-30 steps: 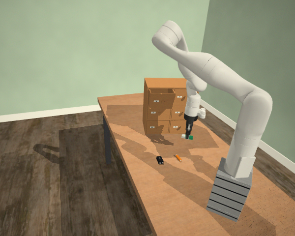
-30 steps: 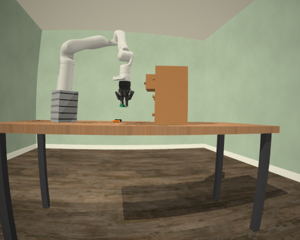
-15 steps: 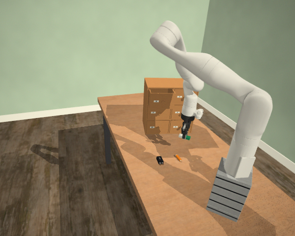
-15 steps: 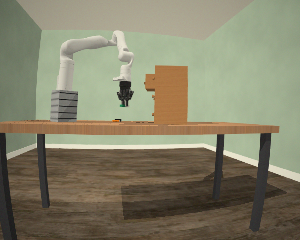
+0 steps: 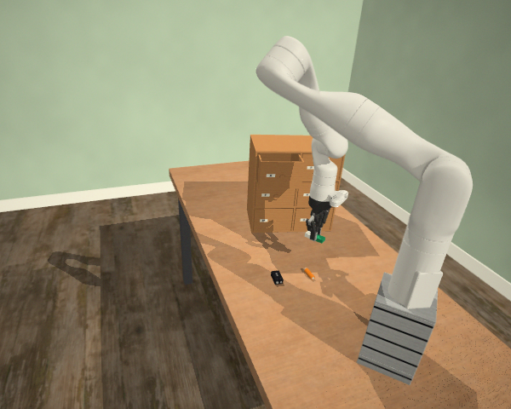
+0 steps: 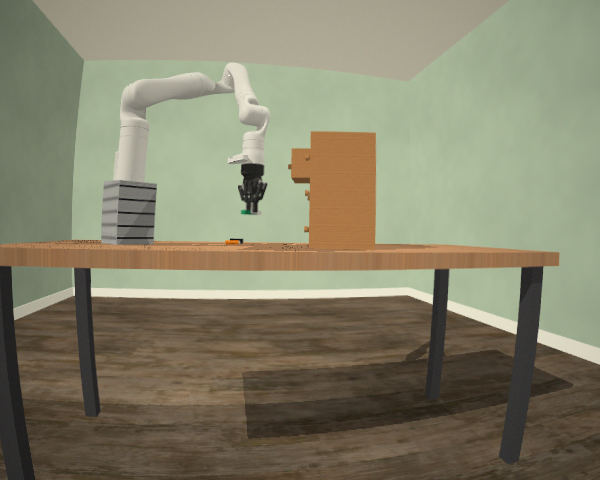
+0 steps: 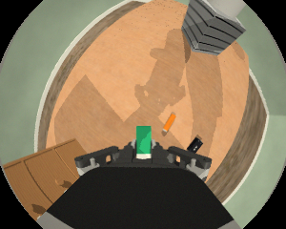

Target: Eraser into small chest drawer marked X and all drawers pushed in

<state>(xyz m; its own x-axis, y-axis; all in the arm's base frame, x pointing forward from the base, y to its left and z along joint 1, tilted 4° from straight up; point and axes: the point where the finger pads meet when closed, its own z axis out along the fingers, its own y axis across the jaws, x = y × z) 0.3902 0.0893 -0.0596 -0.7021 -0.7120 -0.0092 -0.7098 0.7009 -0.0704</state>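
The orange pencil stub is 110 mm below my hand, 70 mm behind it and 30 mm to the left of it. Also, from my hand: black block 140 mm to the left, 110 mm below, 90 mm behind; white eraser 10 mm below.
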